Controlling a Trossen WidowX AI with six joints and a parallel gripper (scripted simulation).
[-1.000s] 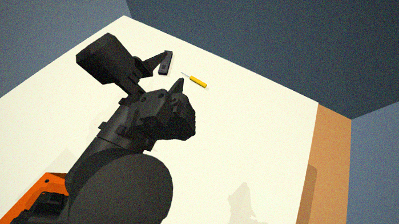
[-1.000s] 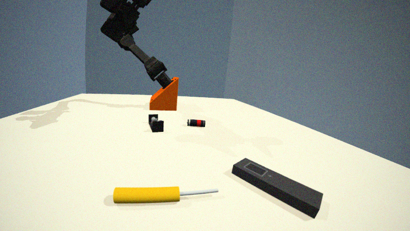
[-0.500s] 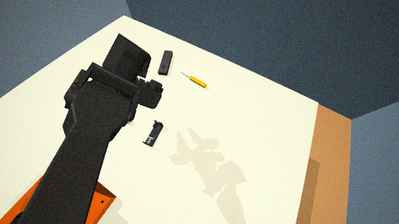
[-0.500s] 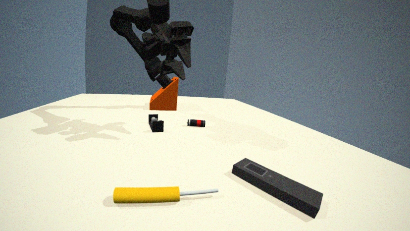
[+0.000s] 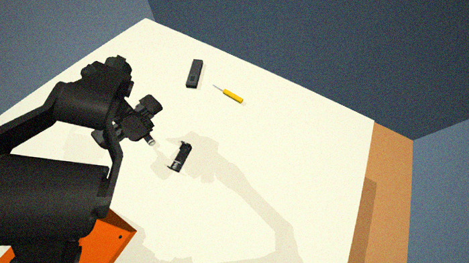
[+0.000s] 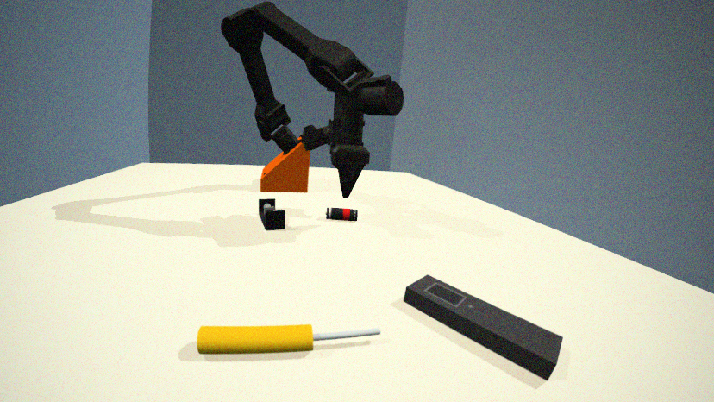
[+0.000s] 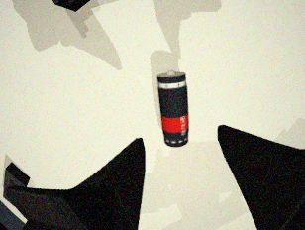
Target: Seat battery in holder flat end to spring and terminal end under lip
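The battery is 4 cm below my gripper tip. The rest, counted from my gripper tip: black remote-like box 35 cm ahead, 2 cm to the left, 4 cm below; yellow-handled screwdriver 31 cm ahead, 15 cm to the right, 4 cm below.
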